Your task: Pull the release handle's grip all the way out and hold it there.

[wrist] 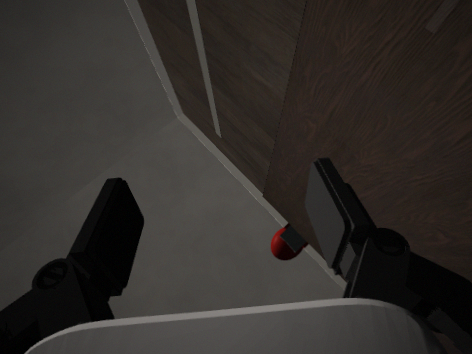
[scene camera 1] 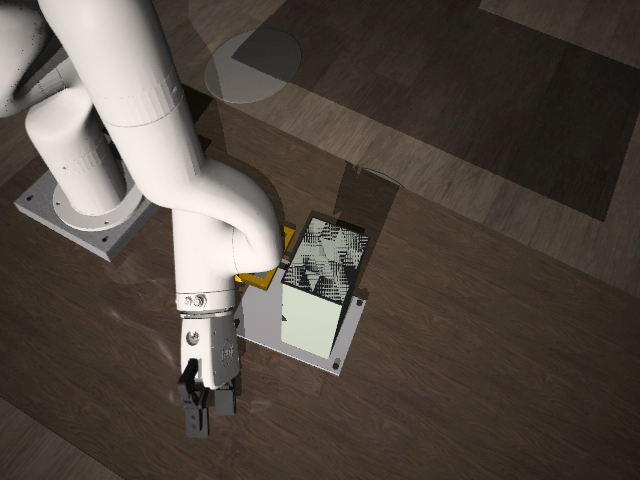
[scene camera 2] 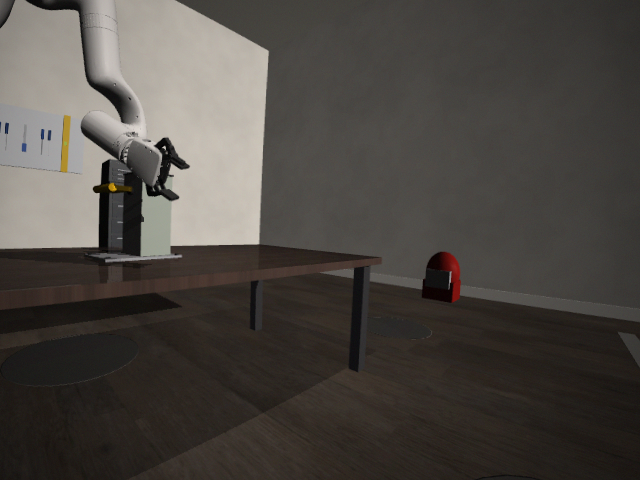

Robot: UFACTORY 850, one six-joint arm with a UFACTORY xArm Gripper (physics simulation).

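Observation:
The release handle's yellow grip (scene camera 1: 254,281) (scene camera 2: 112,188) is a frame-like bar on the side of an upright box (scene camera 1: 310,322) (scene camera 2: 156,222) with a pale green face. In scene camera 1 the arm's wrist covers much of the grip. The box stands on a light grey base plate (scene camera 1: 261,310). My gripper (scene camera 1: 211,417) (scene camera 2: 176,180) (wrist: 221,190) is open and empty. It is high above the table, apart from the grip, and its fingers point away from it. The wrist view does not show the grip or the box. How far out the grip stands is hard to tell.
The box, plate and arm base (scene camera 1: 103,242) are on the brown wooden table (scene camera 1: 465,335) (scene camera 2: 232,263) (wrist: 380,100). A dark grey column (scene camera 2: 104,217) rises beside the box. A red rounded object (scene camera 2: 443,262) (wrist: 282,245) is on the floor by the wall.

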